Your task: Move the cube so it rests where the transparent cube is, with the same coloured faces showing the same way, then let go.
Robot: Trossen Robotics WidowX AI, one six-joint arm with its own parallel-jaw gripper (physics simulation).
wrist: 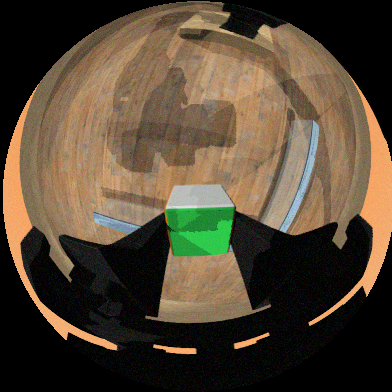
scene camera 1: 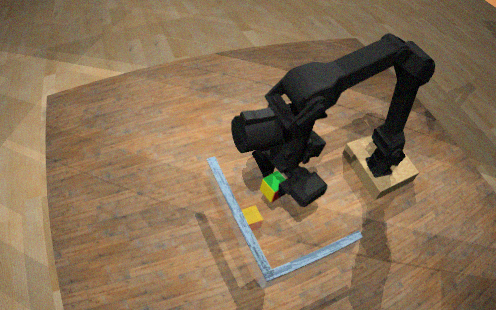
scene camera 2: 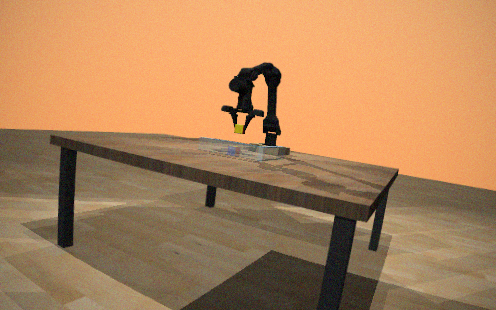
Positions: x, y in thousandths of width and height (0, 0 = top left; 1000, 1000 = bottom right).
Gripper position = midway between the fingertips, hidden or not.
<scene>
The gripper (scene camera 1: 553, 605) carries a cube (wrist: 509, 557), clear of everything else. Further things: a grey L-shaped rail (scene camera 2: 497, 489).
The gripper is seen too in the wrist view (wrist: 506, 547). The grey L-shaped rail also shows in the wrist view (wrist: 756, 430).
</scene>
